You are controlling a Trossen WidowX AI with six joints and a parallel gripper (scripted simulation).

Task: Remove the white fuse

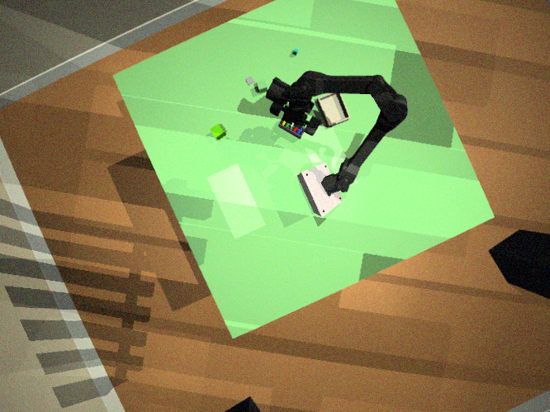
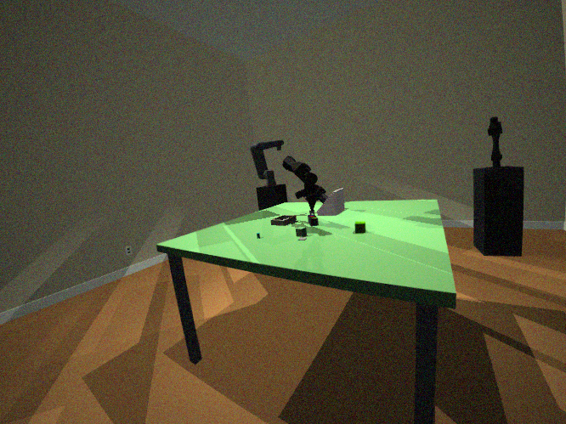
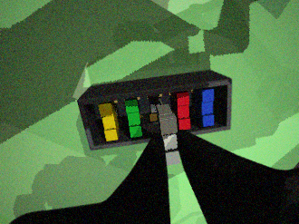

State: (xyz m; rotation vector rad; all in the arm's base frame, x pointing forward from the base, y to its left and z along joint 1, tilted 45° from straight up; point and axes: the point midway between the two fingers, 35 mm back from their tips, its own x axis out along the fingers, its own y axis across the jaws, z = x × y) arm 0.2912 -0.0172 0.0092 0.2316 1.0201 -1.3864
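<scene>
The red fuse lies 20 mm behind my gripper tip, 10 mm to the right of it and 50 mm below it. Round my gripper tip: green fuse: 20 mm ahead, 10 mm to the left, 50 mm below; blue fuse: 30 mm behind, 20 mm to the right, 50 mm below; white fuse: 10 mm below.
</scene>
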